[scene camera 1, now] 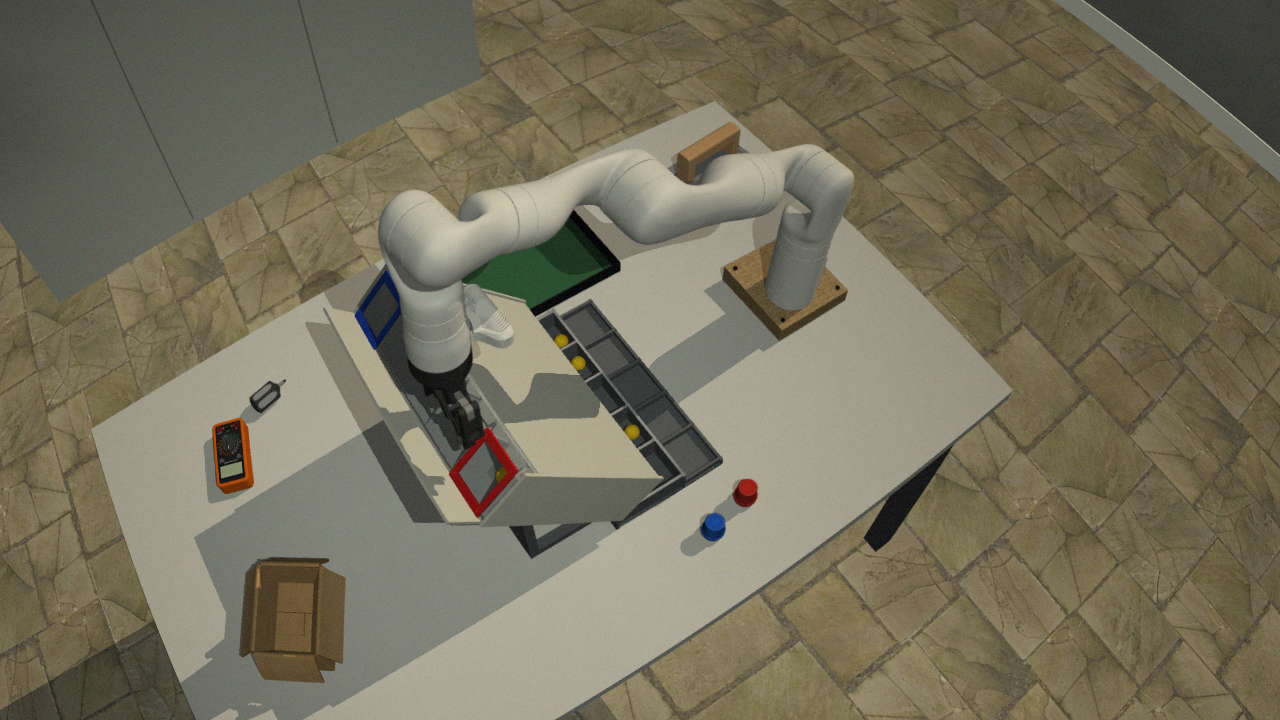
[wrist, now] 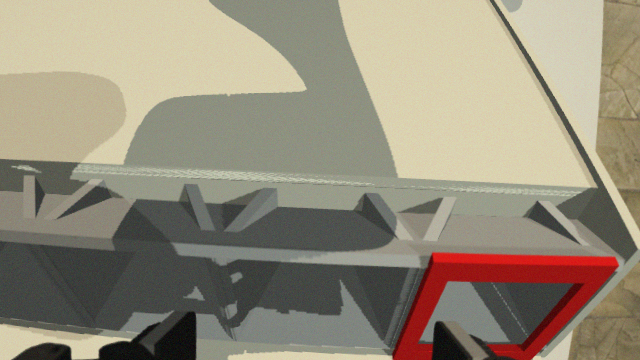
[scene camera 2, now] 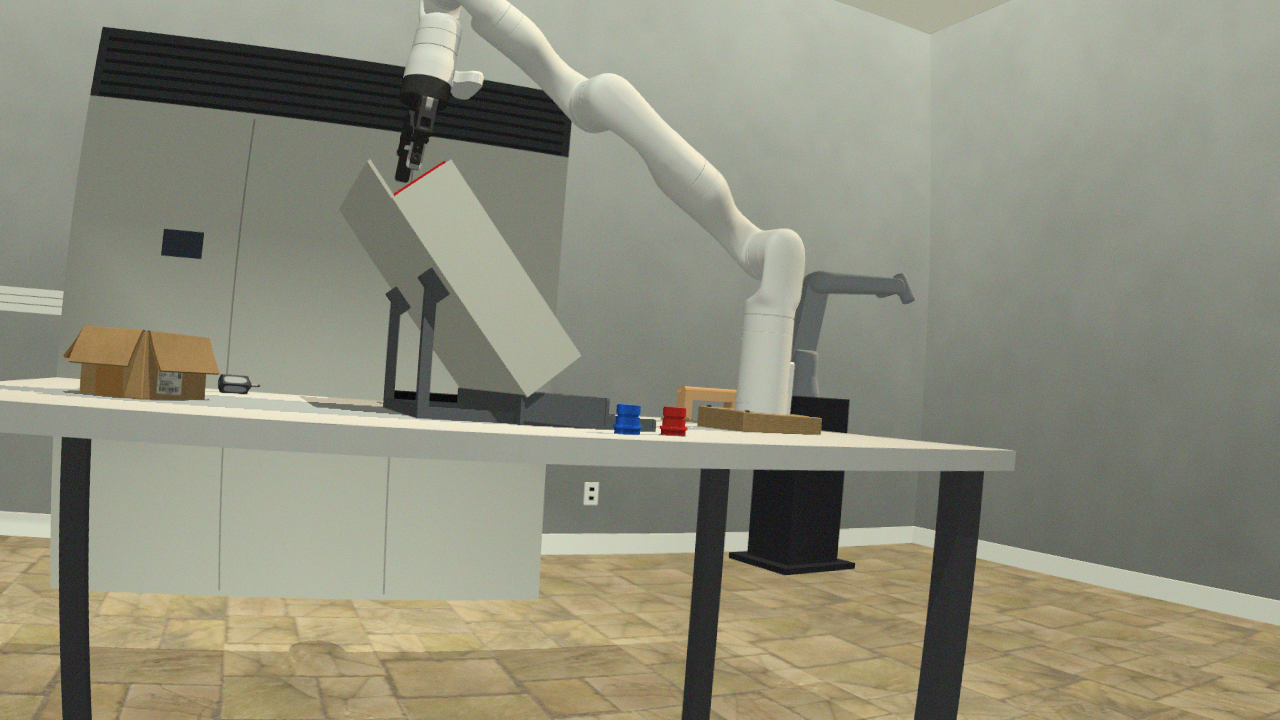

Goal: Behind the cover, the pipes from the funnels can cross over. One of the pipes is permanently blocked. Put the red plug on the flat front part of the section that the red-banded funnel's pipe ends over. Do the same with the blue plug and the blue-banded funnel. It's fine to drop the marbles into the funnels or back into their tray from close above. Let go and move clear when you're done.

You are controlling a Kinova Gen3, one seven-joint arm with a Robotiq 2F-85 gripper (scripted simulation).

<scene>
In view: the gripper (scene camera 2: 406, 175), a green marble tray (scene camera 1: 575, 259), a cardboard box (scene camera 1: 281, 603) and a beige cover (wrist: 438, 102).
The cardboard box shows as well in scene camera 2 (scene camera 2: 105, 353). The gripper shows as well in scene camera 1 (scene camera 1: 449, 417) and in the wrist view (wrist: 314, 344). The wrist view does not show the green marble tray: it is out of frame. The wrist view misses the cardboard box: it is out of frame.
</scene>
